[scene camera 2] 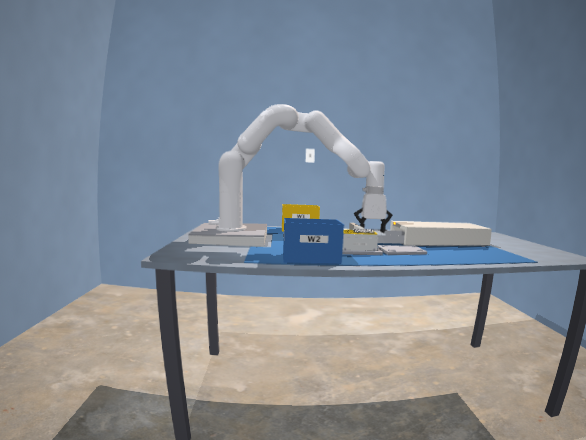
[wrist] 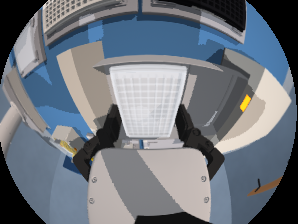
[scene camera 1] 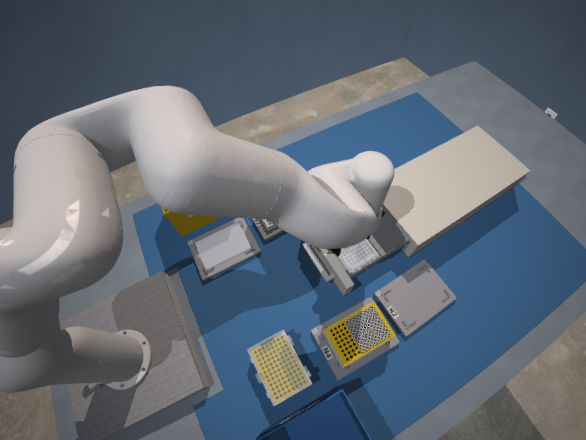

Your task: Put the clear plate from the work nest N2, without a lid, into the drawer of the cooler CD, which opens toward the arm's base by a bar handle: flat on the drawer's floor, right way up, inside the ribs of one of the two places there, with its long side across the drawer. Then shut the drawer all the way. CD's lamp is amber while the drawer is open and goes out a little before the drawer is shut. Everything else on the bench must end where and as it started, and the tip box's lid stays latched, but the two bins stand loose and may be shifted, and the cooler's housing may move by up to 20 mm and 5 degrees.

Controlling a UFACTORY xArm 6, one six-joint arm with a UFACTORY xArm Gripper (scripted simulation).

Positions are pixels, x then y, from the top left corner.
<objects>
beige cooler CD: scene camera 2; wrist; scene camera 1 430,195
same spot on beige cooler CD: (wrist: 257,108) = (scene camera 2: 402,222)
</objects>
